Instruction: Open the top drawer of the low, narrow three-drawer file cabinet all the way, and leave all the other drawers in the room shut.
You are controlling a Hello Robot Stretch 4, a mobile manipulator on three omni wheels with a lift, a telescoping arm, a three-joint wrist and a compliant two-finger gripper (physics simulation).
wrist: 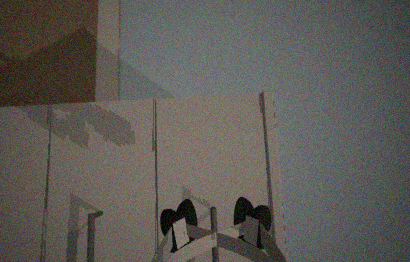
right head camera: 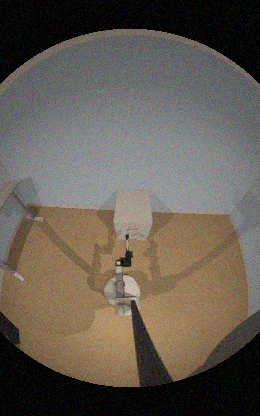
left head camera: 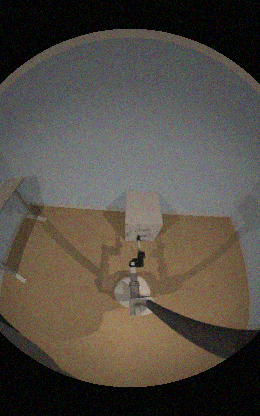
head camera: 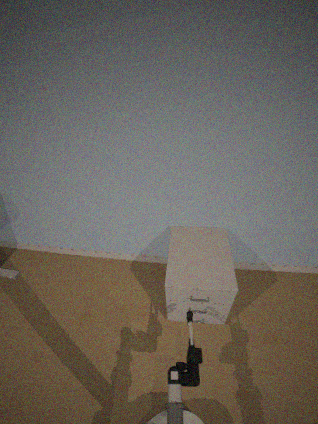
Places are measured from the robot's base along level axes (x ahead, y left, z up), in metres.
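Where they show: gripper, fingertip midpoint: [wrist: 215, 214] [right head camera: 126, 235] [left head camera: 137, 236] [head camera: 189, 313].
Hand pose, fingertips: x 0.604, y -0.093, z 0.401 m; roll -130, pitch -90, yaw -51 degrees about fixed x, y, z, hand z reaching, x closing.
Each offset is from my fingertips to the top centre of the thing. "*": to the spot under its first point.
The low, narrow file cabinet @[0.092 m up, 0.367 m ahead, 0.095 m right] [head camera: 199, 260] [left head camera: 143, 207] [right head camera: 133, 205] is pale and stands against the wall, facing me. Its front lies sideways in the wrist view, cabinet top to the right. The top drawer [wrist: 210, 135] looks flush and shut; its bar handle @[* 0.001 m up, 0.075 m ahead, 0.066 m right] [head camera: 199, 300] [wrist: 214, 220] shows between my fingers in the wrist view. The middle drawer [wrist: 100, 160] looks shut, its handle @[* 0.155 m down, 0.074 m ahead, 0.039 m right] [wrist: 91, 235] left of my fingers. The bottom drawer shows partly. My gripper [head camera: 189, 314] [left head camera: 139, 238] [right head camera: 127, 236] [wrist: 215, 214] is open, pointing at the front; whether it touches the handle is unclear.
The blue wall [head camera: 160, 150] rises behind the cabinet. A pale piece of furniture [left head camera: 9, 192] [right head camera: 9, 192] stands at the far left, with pale feet on the floor. My round base [left head camera: 121, 292] [right head camera: 111, 290] is in front of the cabinet. Arm shadows fall on the floor and cabinet front.
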